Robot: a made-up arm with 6 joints.
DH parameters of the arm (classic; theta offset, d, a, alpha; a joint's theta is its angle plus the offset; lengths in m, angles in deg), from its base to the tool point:
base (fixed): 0 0 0 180
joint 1: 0 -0.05 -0.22 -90
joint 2: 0 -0.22 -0.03 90
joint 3: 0 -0.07 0.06 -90
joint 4: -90 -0.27 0.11 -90
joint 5: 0 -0.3 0.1 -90
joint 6: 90 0.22 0.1 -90
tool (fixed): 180 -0.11 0 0
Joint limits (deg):
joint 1: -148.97..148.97
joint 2: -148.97..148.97
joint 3: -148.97..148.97
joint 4: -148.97..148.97
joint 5: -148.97..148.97
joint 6: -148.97..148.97
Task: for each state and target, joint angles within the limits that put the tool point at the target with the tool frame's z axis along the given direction. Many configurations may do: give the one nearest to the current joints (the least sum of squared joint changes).
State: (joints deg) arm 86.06 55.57 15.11 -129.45 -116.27 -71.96
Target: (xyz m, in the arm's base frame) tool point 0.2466 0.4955 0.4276 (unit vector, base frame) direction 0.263 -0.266 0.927
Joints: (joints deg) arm 89.02 42.43 1.40 -148.97 -91.64 -73.82
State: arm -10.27 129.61 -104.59 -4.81 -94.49 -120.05
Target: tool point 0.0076 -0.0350 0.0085 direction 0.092 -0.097 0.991
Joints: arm -15.94 77.31 -142.33 -16.28 -80.27 -120.84
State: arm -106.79 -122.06 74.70 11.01 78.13 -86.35
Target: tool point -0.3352 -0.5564 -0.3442 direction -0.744 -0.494 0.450
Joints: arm -111.09 -117.96 71.28 22.65 71.18 -89.34
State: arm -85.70 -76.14 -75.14 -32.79 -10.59 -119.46
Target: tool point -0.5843 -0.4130 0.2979 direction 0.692 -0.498 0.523
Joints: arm -43.03 -53.04 -73.00 -16.73 -19.23 -79.55
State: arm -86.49 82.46 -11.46 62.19 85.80 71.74
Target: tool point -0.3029 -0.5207 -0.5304 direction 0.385 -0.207 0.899
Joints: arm -109.58 60.65 -33.13 24.57 49.21 39.11
